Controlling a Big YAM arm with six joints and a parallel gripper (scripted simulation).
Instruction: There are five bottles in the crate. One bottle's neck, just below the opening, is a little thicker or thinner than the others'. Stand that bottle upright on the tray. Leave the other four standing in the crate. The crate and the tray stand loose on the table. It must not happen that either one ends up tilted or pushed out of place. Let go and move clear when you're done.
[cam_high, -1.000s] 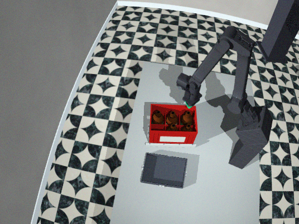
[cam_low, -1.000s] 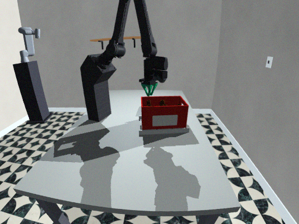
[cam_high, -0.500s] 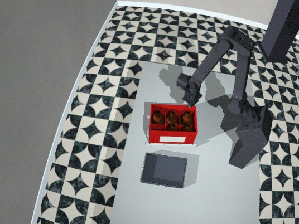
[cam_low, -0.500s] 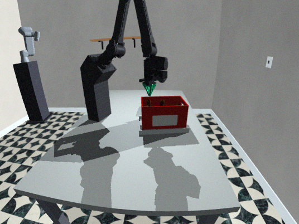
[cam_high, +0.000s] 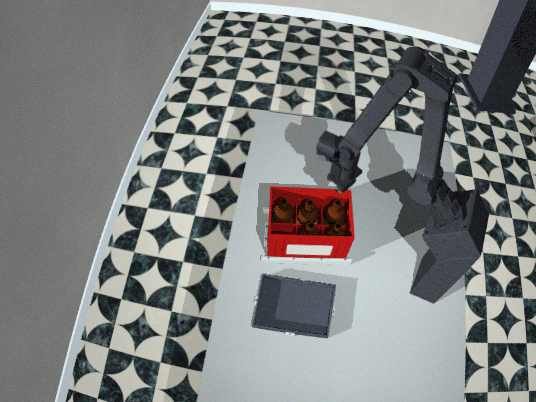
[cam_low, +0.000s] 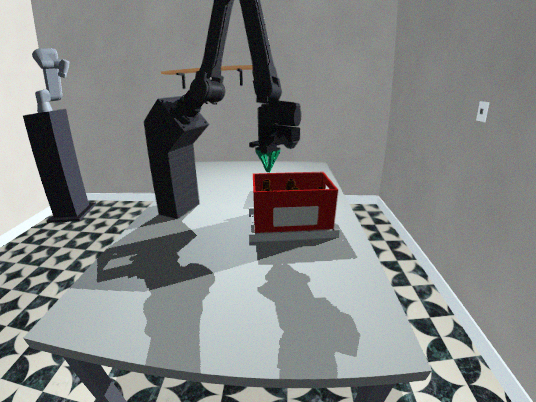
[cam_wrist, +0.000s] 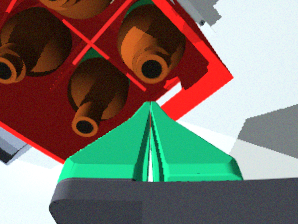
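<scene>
The crate lies 150 mm below my hand, 90 mm ahead of it and 40 mm to the left of it. Round my hand: dark grey tray: 310 mm to the left, 220 mm below, 150 mm ahead; glass bottle: 150 mm below, 90 mm ahead.
</scene>
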